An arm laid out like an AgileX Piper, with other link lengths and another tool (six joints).
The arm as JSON. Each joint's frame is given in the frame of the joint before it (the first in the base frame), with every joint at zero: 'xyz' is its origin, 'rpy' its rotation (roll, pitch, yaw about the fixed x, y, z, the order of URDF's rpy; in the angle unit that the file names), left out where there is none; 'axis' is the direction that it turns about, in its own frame. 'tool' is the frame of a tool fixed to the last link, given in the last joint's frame.
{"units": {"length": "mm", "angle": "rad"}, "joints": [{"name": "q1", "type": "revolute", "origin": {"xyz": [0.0, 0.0, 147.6]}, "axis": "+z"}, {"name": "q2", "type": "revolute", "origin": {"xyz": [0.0, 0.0, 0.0]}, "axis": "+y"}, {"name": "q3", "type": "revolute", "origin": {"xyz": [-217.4, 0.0, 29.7]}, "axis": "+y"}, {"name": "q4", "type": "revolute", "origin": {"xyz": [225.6, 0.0, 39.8]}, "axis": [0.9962, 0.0, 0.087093]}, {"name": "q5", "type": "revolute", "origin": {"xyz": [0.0, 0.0, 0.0]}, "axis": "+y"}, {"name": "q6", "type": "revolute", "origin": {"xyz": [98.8, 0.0, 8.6]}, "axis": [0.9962, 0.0, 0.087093]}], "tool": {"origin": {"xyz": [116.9, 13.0, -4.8], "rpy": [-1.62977, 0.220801, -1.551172]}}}
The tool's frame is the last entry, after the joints.
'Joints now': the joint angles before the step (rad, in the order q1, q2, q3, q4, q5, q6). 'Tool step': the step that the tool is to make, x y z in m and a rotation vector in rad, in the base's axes. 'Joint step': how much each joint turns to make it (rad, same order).
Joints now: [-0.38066, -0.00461, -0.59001, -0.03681, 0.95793, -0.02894]
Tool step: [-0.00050, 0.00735, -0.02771, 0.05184, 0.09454, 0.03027]
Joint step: [0.01008, -0.00001, 0.03919, 0.02906, 0.06760, -0.01088]
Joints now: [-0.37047, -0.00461, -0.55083, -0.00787, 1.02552, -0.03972]
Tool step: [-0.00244, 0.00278, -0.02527, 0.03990, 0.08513, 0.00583]
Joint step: [0.00138, 0.00004, 0.04372, 0.00786, 0.05004, -0.00008]
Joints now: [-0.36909, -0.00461, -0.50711, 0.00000, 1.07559, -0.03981]
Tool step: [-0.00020, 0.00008, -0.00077, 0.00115, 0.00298, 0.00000]
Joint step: [-0.00007, -0.00002, 0.00102, 0.00007, 0.00219, -0.00007]
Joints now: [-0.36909, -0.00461, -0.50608, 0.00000, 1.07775, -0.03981]
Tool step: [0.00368, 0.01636, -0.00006, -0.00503, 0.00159, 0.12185]
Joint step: [0.12642, 0.00003, 0.00000, -0.00737, -0.00002, 0.00092]
